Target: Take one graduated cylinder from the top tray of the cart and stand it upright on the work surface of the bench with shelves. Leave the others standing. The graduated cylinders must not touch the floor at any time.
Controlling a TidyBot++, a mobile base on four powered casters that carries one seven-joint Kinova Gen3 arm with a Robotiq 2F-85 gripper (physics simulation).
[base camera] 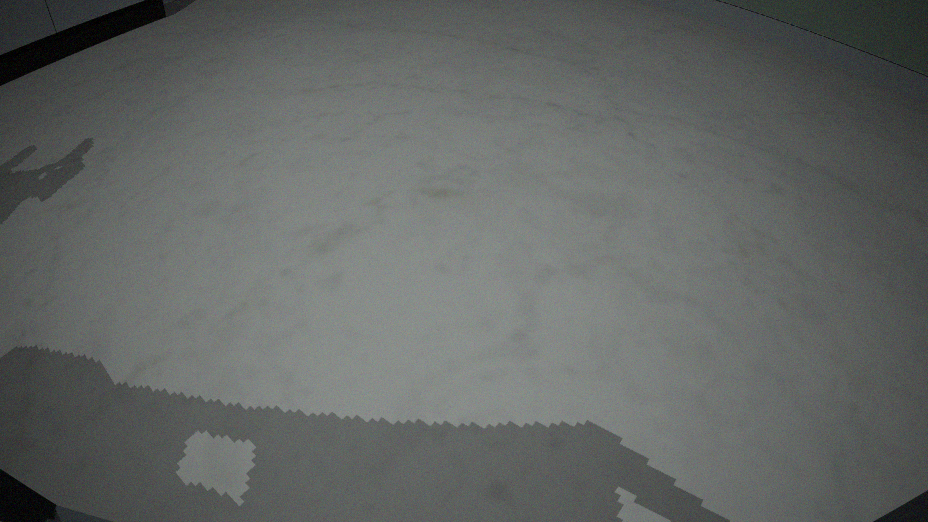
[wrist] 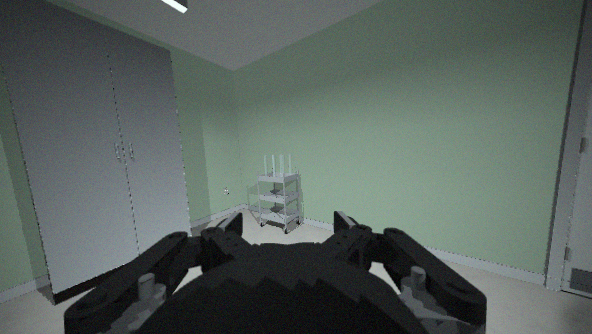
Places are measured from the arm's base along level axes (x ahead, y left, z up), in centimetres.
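Where they show: gripper, between the fingertips: (wrist: pixel 288 221).
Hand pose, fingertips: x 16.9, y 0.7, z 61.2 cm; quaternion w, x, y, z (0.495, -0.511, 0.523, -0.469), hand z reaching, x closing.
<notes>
After its pixels a point has its place.
A grey three-tier cart (wrist: pixel 271 178) {z 30.9, x 213.4, y 28.4 cm} stands on the floor near the room's corner, beyond my fingers in the wrist view. Several thin, pale graduated cylinders (wrist: pixel 281 164) {z 48.4, x 213.6, y 14.8 cm} stand upright on its top tray. They are small in the view, so their exact number is hard to tell. My gripper (wrist: pixel 288 221) {z 61.2, x 16.9, y 0.7 cm} is open and empty, far from the cart, with a finger on either side of the view's lower middle. The bench with shelves does not show in either view.
A tall grey two-door cabinet (wrist: pixel 95 150) {z 72.4, x 140.6, y 157.4 cm} stands left of the cart. A green wall (wrist: pixel 400 150) {z 61.9, x 165.5, y -106.6 cm} runs behind the cart to a door (wrist: pixel 580 200) {z 26.6, x 106.5, y -187.3 cm} at the right. In the base camera view, the pale floor (base camera: pixel 454 227) {z -39.6, x 53.9, y 1.3 cm} carries shadows, and a dark cabinet base (base camera: pixel 84 40) {z -36.4, x 164.0, y 146.6 cm} shows at the top left.
</notes>
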